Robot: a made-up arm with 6 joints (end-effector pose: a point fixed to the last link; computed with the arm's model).
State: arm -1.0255 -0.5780 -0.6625 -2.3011 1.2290 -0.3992
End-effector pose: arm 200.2 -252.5 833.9 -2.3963 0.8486 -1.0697
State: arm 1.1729 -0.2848 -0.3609 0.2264 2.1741 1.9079
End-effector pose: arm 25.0 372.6 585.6 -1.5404 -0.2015 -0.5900
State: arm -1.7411 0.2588 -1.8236 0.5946 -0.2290 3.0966
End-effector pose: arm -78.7 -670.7 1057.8 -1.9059 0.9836 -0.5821
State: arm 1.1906 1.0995 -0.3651 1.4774 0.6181 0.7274
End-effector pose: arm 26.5 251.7 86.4 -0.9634 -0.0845 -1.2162
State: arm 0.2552 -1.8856 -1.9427 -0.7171 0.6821 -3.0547
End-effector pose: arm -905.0 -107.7 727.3 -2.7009 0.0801 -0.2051
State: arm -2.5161 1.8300 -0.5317 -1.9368 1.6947 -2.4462
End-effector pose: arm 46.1 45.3 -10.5 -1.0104 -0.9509 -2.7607
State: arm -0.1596 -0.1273 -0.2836 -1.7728 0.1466 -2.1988
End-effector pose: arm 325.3 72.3 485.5 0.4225 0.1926 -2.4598
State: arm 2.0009 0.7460 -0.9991 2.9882 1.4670 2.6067
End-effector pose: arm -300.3 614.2 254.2 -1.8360 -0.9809 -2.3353
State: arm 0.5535 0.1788 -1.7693 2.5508 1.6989 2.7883
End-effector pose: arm 551.8 422.0 1064.3 -2.6134 0.3158 -2.8223
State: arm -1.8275 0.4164 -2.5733 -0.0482 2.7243 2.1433
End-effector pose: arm -75.3 -585.5 1158.4 -0.4710 -0.3304 2.3540
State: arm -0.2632 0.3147 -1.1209 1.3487 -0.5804 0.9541
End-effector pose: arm 667.8 -132.1 639.7 1.0334 0.2816 -2.6595
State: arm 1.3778 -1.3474 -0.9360 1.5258 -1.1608 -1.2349
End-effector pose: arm -53.3 -148.2 1047.6 1.9196 -0.5474 -1.6596
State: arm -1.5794 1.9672 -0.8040 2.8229 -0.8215 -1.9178
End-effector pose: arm 9.3 38.6 -71.8 -2.0361 0.6079 3.1030
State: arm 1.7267 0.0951 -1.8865 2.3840 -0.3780 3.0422
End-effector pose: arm -90.0 607.7 1107.9 -1.4923 -0.7334 2.9880
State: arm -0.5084 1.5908 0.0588 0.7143 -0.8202 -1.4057
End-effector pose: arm -16.9 67.9 205.4 0.7425 0.8302 0.9700
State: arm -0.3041 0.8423 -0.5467 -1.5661 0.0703 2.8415
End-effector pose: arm 345.8 23.8 171.3 -0.3032 0.0206 -1.5722
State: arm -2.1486 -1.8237 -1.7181 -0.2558 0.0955 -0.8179
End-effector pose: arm 500.3 667.7 832.6 2.8585 0.1249 -0.0937
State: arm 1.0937 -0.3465 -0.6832 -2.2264 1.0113 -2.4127
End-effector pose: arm 151.8 438.6 726.9 1.7417 -0.0801 -1.2409
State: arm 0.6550 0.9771 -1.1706 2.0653 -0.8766 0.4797
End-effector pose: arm 502.4 427.7 183.9 0.5939 -0.5695 -2.1470
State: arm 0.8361 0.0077 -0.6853 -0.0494 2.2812 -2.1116
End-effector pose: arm 248.1 422.3 572.0 1.6090 -0.5095 2.4257
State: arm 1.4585 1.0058 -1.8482 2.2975 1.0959 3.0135
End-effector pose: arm 64.2 957.4 374.1 -1.7755 -0.8342 -2.3658
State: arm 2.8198 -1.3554 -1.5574 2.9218 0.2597 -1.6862
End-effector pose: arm 364.8 -127.8 1162.0 -3.0999 -0.0450 0.9193
